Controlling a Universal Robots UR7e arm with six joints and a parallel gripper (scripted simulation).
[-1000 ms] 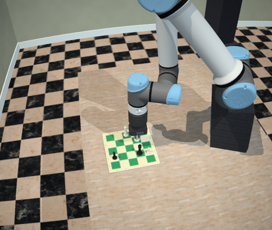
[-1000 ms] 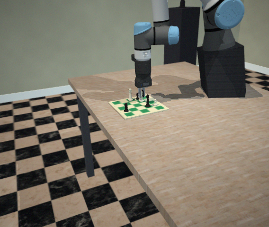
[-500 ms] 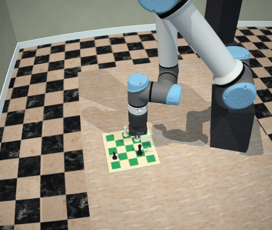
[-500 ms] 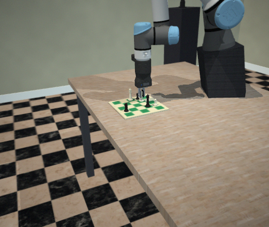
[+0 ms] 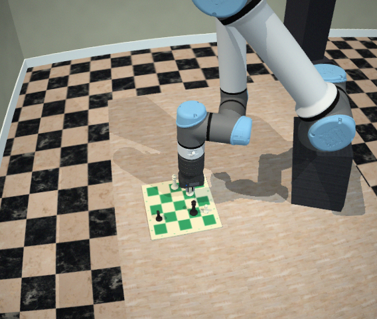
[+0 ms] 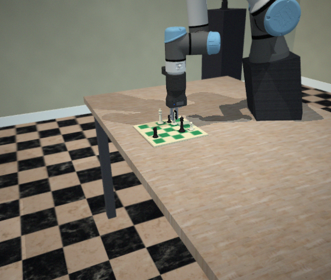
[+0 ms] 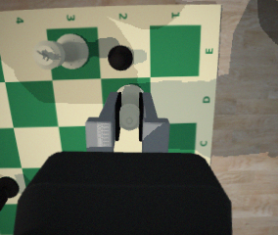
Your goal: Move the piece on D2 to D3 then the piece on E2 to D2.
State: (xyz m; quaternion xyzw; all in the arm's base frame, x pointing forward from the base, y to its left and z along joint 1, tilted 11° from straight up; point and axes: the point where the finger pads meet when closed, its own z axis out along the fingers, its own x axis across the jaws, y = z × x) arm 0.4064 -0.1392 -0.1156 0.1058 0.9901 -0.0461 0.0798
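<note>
Right now my hand is 5 cm to the left of the tall white piece, 4 cm short of it and 1 cm above it. The rest, counted from my hand: black pawn: 3 cm to the right, 3 cm below; then green-and-cream board: 5 cm ahead, 4 cm below, 3 cm to the left; then small white piece: 9 cm to the left, 3 cm below, 2 cm behind.
</note>
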